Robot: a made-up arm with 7 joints. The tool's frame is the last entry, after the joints.
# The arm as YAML. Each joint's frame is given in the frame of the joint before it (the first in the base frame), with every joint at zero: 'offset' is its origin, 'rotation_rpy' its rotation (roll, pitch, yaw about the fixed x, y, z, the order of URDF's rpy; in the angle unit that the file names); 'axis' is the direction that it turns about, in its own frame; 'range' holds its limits. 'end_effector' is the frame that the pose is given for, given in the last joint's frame.
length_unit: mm
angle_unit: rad
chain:
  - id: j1
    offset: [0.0, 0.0, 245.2]
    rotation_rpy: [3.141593, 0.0, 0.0]
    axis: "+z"
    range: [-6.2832, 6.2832]
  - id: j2
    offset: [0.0, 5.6, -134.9]
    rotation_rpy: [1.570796, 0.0, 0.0]
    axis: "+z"
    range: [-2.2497, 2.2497]
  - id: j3
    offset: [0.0, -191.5, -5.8]
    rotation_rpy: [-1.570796, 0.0, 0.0]
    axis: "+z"
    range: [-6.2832, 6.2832]
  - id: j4
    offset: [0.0, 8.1, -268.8]
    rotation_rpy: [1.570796, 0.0, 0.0]
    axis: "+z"
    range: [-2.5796, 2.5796]
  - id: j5
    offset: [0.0, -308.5, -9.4]
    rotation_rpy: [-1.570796, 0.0, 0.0]
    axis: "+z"
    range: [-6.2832, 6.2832]
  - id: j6
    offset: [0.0, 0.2, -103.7]
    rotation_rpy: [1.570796, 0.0, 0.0]
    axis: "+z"
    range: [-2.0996, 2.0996]
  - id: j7
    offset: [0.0, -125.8, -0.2]
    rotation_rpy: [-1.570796, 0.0, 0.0]
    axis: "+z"
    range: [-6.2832, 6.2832]
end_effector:
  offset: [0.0, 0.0, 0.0]
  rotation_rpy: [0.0, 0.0, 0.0]
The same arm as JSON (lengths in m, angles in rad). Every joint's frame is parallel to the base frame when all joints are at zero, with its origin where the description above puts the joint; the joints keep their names.
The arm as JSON. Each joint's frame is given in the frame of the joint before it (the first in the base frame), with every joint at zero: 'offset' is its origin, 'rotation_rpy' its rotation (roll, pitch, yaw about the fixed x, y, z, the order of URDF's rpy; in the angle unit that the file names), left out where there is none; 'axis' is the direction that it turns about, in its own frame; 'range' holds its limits. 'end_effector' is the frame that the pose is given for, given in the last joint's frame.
{"length_unit": "m", "angle_unit": "rad", "chain": [
  {"id": "j1", "offset": [0.0, 0.0, 0.2452], "axis": "-z", "range": [-6.2832, 6.2832]},
  {"id": "j2", "offset": [0.0, -0.0056, 0.1349], "axis": "+y", "range": [-2.2497, 2.2497]},
  {"id": "j3", "offset": [0.0, -0.0058, 0.1915], "axis": "-z", "range": [-6.2832, 6.2832]},
  {"id": "j4", "offset": [0.0, -0.0081, 0.2688], "axis": "+y", "range": [-2.5796, 2.5796]},
  {"id": "j5", "offset": [0.0, -0.0094, 0.3085], "axis": "-z", "range": [-6.2832, 6.2832]},
  {"id": "j6", "offset": [0.0, -0.0002, 0.1037], "axis": "+y", "range": [-2.0996, 2.0996]},
  {"id": "j7", "offset": [0.0, -0.0002, 0.1258], "axis": "-z", "range": [-6.2832, 6.2832]}
], "end_effector": {"offset": [0.0, 0.0, 0.0], "rotation_rpy": [-3.1416, 0.0, 0.0]}}

